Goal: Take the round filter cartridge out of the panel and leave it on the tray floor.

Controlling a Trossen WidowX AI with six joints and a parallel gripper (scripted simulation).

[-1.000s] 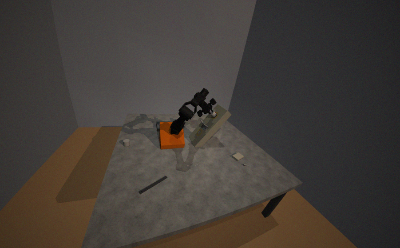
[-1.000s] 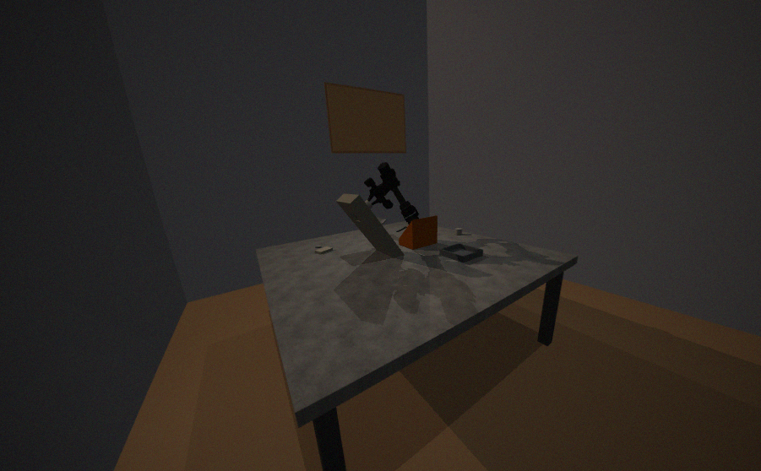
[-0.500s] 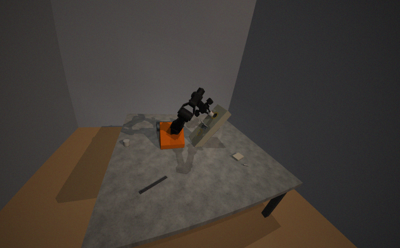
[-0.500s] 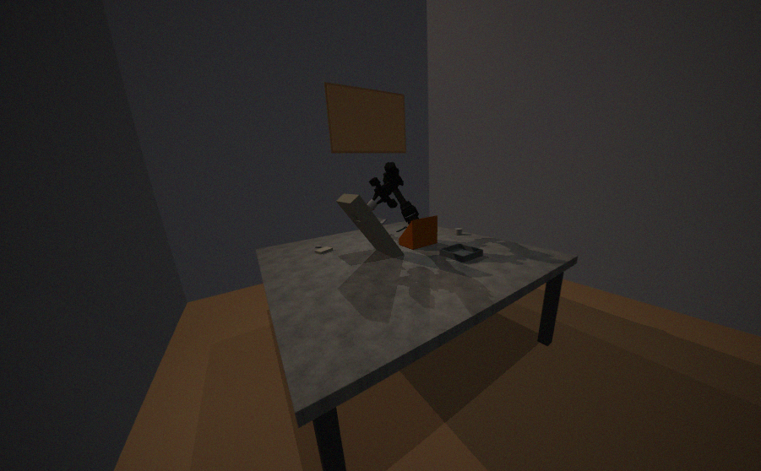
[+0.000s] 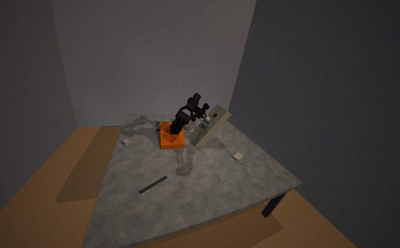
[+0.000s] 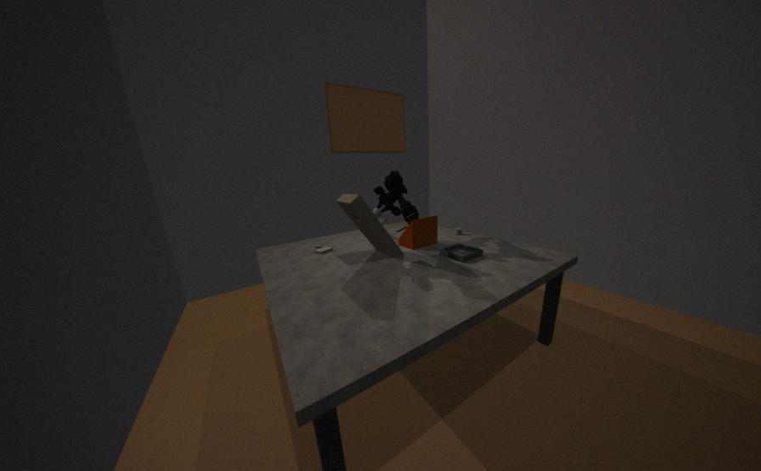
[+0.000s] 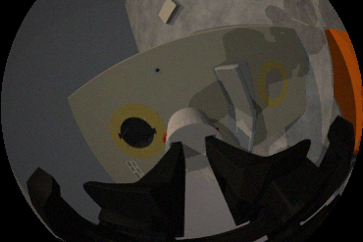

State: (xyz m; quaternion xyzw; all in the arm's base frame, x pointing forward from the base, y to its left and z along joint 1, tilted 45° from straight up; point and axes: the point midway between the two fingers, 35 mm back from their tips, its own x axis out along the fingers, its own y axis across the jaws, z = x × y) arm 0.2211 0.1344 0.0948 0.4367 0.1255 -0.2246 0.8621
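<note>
My gripper tip is 1 cm short of the round filter cartridge and 1 cm above it. Also, from my gripper tip: pale pad: 26 cm ahead, 26 cm to the right, 23 cm below; then service panel: 5 cm ahead, 6 cm below; then narrow pale ledge: 1 cm behind, 7 cm below.
</note>
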